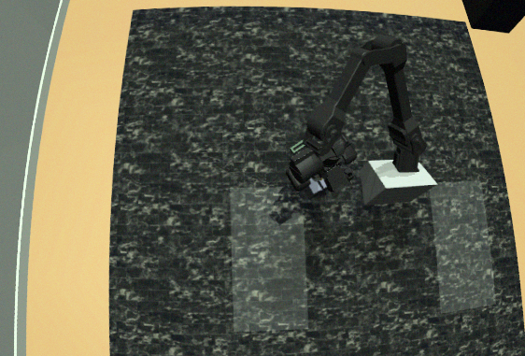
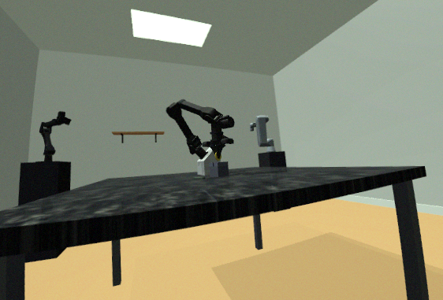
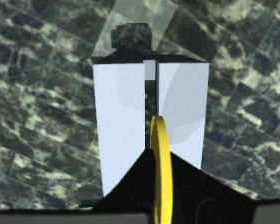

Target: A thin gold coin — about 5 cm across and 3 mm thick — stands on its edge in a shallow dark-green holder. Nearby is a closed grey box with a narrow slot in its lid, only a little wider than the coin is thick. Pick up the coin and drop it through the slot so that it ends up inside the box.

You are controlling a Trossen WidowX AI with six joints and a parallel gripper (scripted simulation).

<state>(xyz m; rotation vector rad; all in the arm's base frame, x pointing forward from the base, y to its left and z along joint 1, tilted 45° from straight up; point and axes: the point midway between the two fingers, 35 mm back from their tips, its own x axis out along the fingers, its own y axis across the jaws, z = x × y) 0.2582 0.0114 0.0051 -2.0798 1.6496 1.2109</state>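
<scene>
The gold coin lies 10 mm above my gripper tip.
</scene>
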